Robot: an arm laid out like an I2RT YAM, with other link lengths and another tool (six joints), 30 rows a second.
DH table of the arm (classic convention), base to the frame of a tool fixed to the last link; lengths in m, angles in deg. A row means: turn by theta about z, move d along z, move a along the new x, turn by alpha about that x. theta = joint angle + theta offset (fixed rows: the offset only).
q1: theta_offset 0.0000; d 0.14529; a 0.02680; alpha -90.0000
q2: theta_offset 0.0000; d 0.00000; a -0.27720; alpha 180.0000
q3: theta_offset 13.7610; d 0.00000; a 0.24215; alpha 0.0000
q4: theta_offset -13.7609; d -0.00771; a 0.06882; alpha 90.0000
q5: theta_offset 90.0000; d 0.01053; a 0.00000; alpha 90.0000
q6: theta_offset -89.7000; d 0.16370; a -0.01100; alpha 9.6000
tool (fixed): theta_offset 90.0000; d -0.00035; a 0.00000; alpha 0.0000
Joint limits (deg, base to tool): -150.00..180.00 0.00..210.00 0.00..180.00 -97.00..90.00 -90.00..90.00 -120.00..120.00
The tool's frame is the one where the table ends.
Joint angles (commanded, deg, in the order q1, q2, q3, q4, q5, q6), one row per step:
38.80, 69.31, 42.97, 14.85, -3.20, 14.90
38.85, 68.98, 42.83, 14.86, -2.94, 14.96
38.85, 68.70, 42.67, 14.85, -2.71, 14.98
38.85, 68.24, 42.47, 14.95, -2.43, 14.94
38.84, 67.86, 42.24, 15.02, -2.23, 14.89
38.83, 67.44, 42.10, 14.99, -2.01, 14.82
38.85, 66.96, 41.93, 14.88, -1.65, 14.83
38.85, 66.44, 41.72, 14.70, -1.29, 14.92
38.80, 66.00, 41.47, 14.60, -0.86, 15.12
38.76, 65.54, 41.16, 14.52, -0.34, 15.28
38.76, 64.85, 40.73, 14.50, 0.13, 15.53
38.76, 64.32, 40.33, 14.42, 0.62, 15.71
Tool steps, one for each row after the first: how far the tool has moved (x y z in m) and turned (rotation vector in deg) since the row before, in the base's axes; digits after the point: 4 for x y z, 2 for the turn. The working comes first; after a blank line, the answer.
Tool pose at each row, in the base's axes (x y z in m, rotation vector in deg; the steps are taken from these numbers as rounded here):
0.2901, 0.2585, 0.2850, -87.51, 46.61, -15.59
0.2896, 0.2575, 0.2860, -87.27, 46.67, -15.80
0.2892, 0.2564, 0.2864, -87.11, 46.77, -16.02
0.2886, 0.2549, 0.2880, -86.79, 46.71, -16.40
0.2880, 0.2536, 0.2888, -86.59, 46.69, -16.68
0.2874, 0.2522, 0.2902, -86.37, 46.65, -17.00
0.2867, 0.2505, 0.2913, -86.12, 46.76, -17.35
0.2859, 0.2486, 0.2921, -85.87, 46.99, -17.64
0.2856, 0.2463, 0.2924, -85.55, 47.39, -17.95
0.2853, 0.2439, 0.2924, -85.24, 47.83, -18.34
0.2841, 0.2413, 0.2930, -84.76, 48.17, -18.65
0.2833, 0.2389, 0.2927, -84.48, 48.58, -18.97

-0.0005, -0.0010, 0.0010, 0.13, -0.14, -0.22
-0.0004, -0.0011, 0.0004, 0.05, -0.10, -0.23
-0.0006, -0.0015, 0.0016, 0.15, -0.34, -0.26
-0.0006, -0.0013, 0.0008, 0.07, -0.22, -0.20
-0.0006, -0.0014, 0.0014, 0.08, -0.27, -0.22
-0.0007, -0.0017, 0.0011, 0.08, -0.19, -0.33
-0.0008, -0.0019, 0.0008, 0.10, -0.08, -0.37
-0.0003, -0.0023, 0.0003, 0.14, 0.00, -0.51
-0.0003, -0.0024, 0.0000, 0.10, -0.01, -0.58
-0.0012, -0.0026, 0.0006, 0.28, -0.08, -0.51
-0.0008, -0.0024, -0.0003, 0.10, 0.02, -0.51

